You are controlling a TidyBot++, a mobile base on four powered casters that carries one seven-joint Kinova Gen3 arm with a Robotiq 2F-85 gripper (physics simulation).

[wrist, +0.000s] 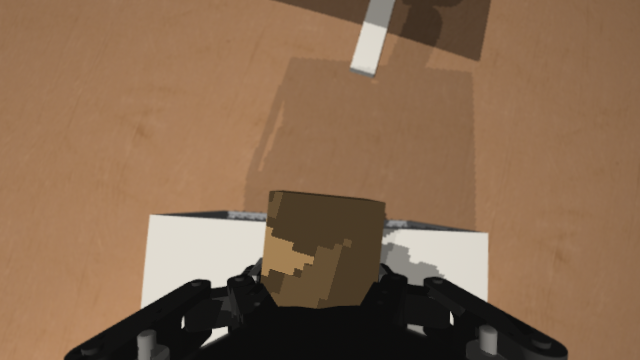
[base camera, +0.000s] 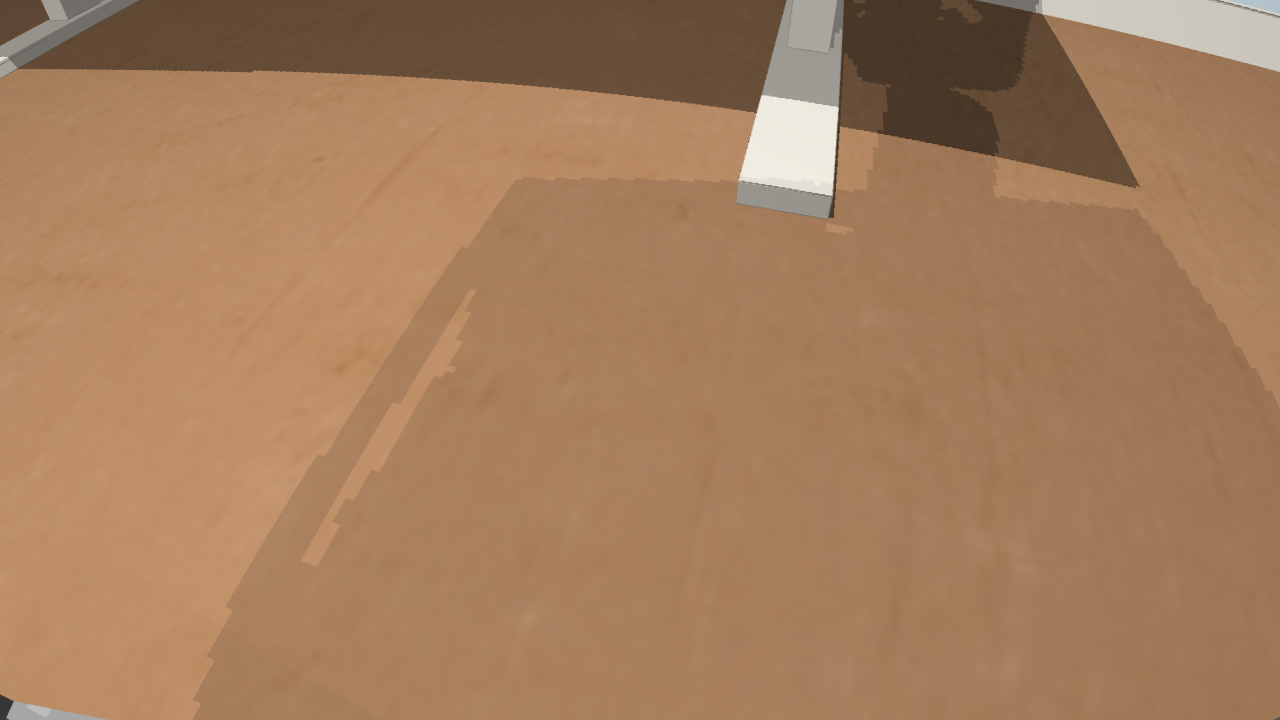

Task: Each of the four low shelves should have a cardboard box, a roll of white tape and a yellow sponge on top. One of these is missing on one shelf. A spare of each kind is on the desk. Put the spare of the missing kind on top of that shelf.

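Frame: origin at the arm's base, x ahead, y left, z up, level; metres.
Seen in the pictures: gripper, between the fingertips: (wrist: 317, 271).
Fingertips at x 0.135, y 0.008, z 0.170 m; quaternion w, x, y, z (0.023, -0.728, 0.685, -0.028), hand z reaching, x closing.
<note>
Pixels of each thing's top centre, then the offset from my fingertips to it. "*": a spot on its surface instead. Level surfaces: height alone.
- brown cardboard box, centre of its top: (wrist: 320, 283) dy +0.000, dx +0.006, dz +0.042 m
- brown floor, height of its surface: dz -0.566 m
- white foot, a spot on its surface: (base camera: 44, 40) * dy +0.993, dx +0.982, dz -0.548 m
My gripper (wrist: 317, 271) is shut on a brown cardboard box (wrist: 327, 225). The box sits between the two black fingers in the lower middle of the wrist view, with patches of shadow and light on its upper face. Below and behind it lies a flat white surface (wrist: 200, 245), which looks like the robot's own base. The gripper and box do not show in the base camera view. The low shelves, the white tape, the yellow sponge and the desk top do not show in either view.
A white foot bar (base camera: 789, 147) (wrist: 369, 47), which looks like part of the desk's leg, lies on the brown floor (base camera: 223, 268) (wrist: 125, 150) ahead. Part of another white foot (base camera: 44, 40) shows at the far left. A pale wall (base camera: 1163, 31) runs along the upper right.
</note>
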